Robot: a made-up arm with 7 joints.
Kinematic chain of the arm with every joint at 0, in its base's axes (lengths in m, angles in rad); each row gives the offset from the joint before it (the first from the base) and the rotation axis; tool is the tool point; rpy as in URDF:
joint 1: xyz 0.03 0 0.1 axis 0.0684 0.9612 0.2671
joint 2: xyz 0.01 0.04 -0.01 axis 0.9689 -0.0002 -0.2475
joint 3: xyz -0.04 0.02 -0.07 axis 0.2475 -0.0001 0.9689
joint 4: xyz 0 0.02 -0.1 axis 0.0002 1 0
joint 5: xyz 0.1 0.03 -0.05 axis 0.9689 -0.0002 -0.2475
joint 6: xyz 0.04 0.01 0.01 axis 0.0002 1 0
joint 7: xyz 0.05 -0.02 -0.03 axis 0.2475 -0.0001 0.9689
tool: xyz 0.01 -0.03 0 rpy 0.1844 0.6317 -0.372
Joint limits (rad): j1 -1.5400..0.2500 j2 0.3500..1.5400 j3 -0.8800..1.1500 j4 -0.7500..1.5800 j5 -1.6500..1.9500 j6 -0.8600..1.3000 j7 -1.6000..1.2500
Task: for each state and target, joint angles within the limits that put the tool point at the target. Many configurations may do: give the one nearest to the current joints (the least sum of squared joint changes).
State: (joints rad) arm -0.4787 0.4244 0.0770 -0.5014 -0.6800 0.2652 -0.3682
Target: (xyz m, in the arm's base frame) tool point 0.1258 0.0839 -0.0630
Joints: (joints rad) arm 0.2500 0.5004 -0.2202 -0.5526 -0.7113 0.6989 -0.5791
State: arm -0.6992 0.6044 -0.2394 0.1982 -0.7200 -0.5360 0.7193
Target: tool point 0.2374 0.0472 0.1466
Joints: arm -0.6410 0.6115 -0.2881 -0.4418 -0.5925 -0.7513 0.6301
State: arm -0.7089 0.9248 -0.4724 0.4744 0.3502 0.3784 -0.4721
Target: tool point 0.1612 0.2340 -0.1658
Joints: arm -0.2367 0.8396 -0.6119 0.6060 0.3366 0.4160 -0.4955
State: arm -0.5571 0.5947 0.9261 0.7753 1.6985 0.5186 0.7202
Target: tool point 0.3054 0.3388 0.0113
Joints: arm -1.0418 0.6250 0.7443 0.8031 1.6790 0.2850 0.7751
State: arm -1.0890 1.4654 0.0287 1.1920 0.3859 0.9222 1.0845
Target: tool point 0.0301 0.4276 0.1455
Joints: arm -0.6394 1.5400 0.0928 1.5381 0.6088 0.7109 1.1929
